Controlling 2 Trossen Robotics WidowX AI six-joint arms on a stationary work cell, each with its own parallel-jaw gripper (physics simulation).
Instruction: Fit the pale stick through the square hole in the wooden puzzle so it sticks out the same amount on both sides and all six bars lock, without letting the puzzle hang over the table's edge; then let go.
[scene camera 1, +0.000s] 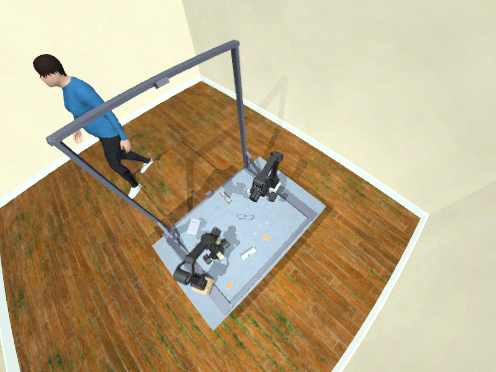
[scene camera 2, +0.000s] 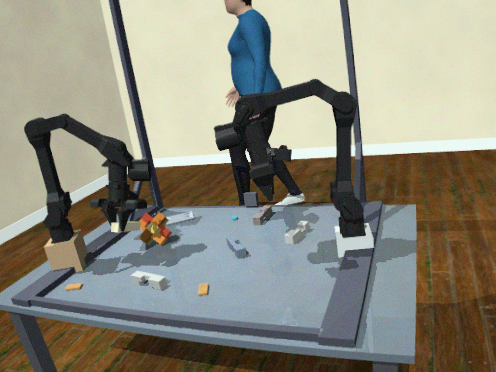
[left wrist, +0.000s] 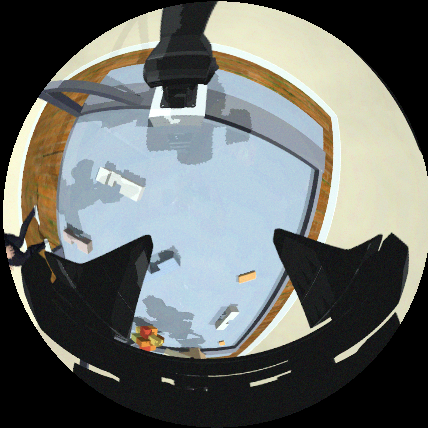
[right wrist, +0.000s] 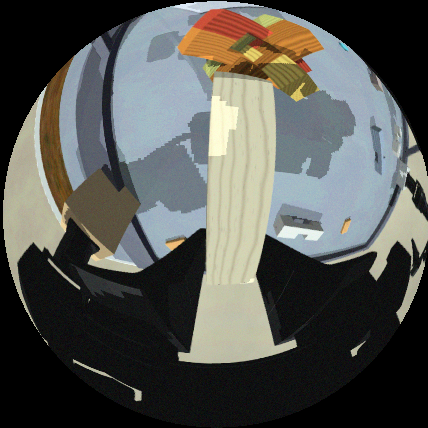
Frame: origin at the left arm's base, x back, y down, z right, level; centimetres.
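Seen in the pictures: left gripper, fingertip midpoint: (scene camera 1: 265, 198) (scene camera 2: 271, 197) (left wrist: 212, 238); right gripper, fingertip midpoint: (scene camera 1: 220, 256) (scene camera 2: 118, 231) (right wrist: 227, 234); left arm's base at its link origin: (scene camera 1: 272, 184) (scene camera 2: 353, 232) (left wrist: 179, 94); right arm's base at its link origin: (scene camera 1: 201, 284) (scene camera 2: 62, 238) (right wrist: 80, 237).
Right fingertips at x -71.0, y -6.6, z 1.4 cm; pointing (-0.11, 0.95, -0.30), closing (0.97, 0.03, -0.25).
Observation:
Pixels of each thing's top centre, then the offset from my right fingertips to it.
- pale stick at its top centre: (right wrist: 244, 232) (scene camera 2: 123, 216) (left wrist: 181, 364) (scene camera 1: 216, 251) dx +1.0, dy -3.3, dz +3.7 cm
- white flat piece at its top centre: (scene camera 2: 177, 217) (scene camera 1: 193, 226) dx +7.2, dy +11.0, dz +34.8 cm
The puzzle of red, orange and yellow bars (scene camera 2: 155, 229) (left wrist: 147, 337) (right wrist: 250, 40) is tilted on the table, well in from the edges, at the left in scene camera 2. My right gripper (scene camera 2: 116, 224) (right wrist: 227, 234) is shut on the pale stick (scene camera 2: 132, 226) (right wrist: 240, 175) (scene camera 1: 220, 255), held roughly level above the table. The stick's far end points at the puzzle and overlaps its near side in the right wrist view; whether they touch, I cannot tell. The square hole cannot be made out clearly. My left gripper (scene camera 2: 268, 194) (left wrist: 212, 238) is open and empty, high above the table, away from the puzzle.
Notched blocks lie about: a white one (scene camera 1: 248, 253) (scene camera 2: 155, 281) (right wrist: 300, 231), a blue-grey one (scene camera 1: 245, 216) (scene camera 2: 236, 246), a brownish one (scene camera 2: 262, 215) and a pale one (scene camera 2: 295, 234) (left wrist: 125, 187). Small orange pieces (scene camera 2: 203, 289) (scene camera 2: 74, 287) lie near the front rail (scene camera 2: 175, 321). A white flat piece (scene camera 1: 193, 226) lies behind the puzzle.

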